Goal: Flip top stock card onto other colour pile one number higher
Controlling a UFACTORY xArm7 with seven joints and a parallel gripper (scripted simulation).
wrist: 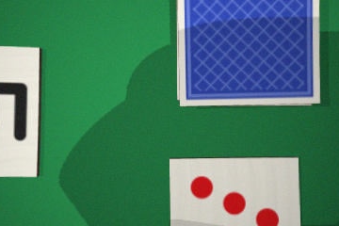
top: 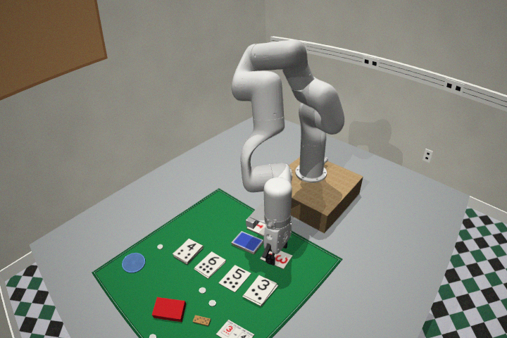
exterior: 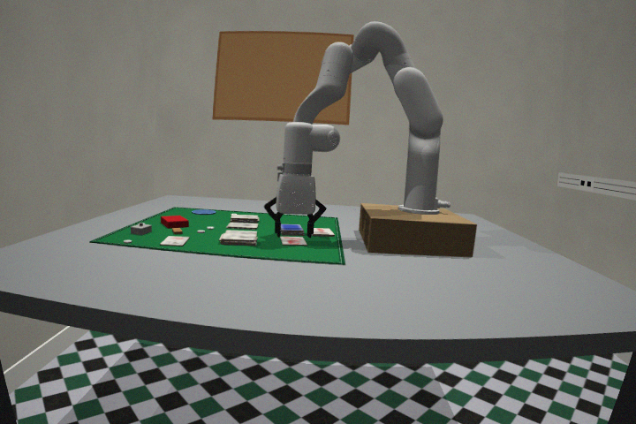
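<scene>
Now: hand 19 cm short of the green mat, 11 cm to the left of it and 4 cm above it. Also, from my hand: reference card: 29 cm ahead, 11 cm to the left, 3 cm below; grey block: 43 cm ahead, 5 cm to the left, 1 cm below; red block: 38 cm ahead, 9 cm to the right, 2 cm below.
</scene>
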